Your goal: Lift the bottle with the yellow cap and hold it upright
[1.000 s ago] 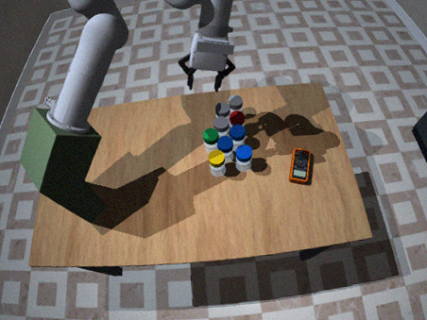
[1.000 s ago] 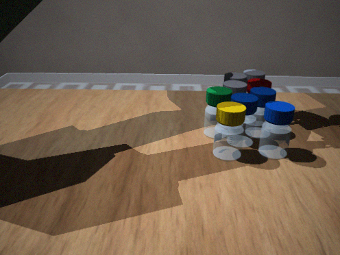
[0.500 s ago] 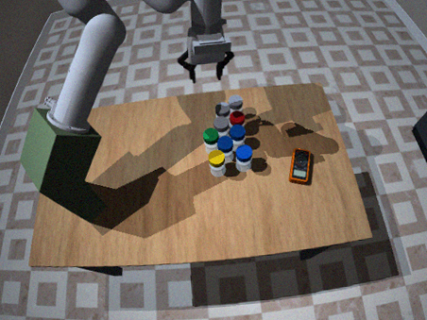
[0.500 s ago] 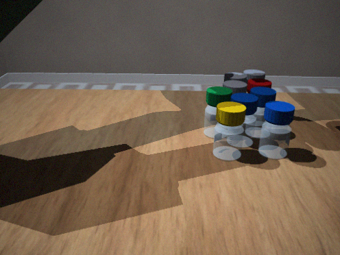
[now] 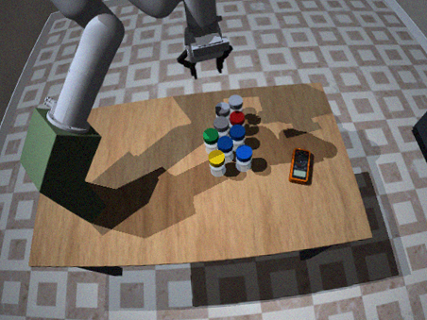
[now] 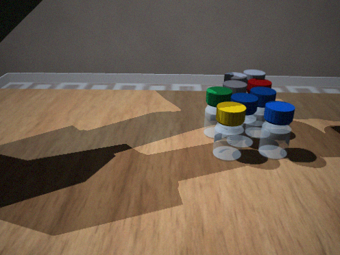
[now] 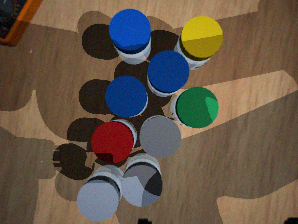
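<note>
My hand is 7 cm short of the yellow-capped bottle, 16 cm to the left of it and 29 cm above it. From my hand the other things lie so: red-capped bottle (9 cm ahead, 2 cm to the left, 29 cm below); then multimeter (35 cm ahead, 6 cm to the right, 32 cm below); then green-capped bottle (2 cm ahead, 8 cm to the right, 29 cm below).
</note>
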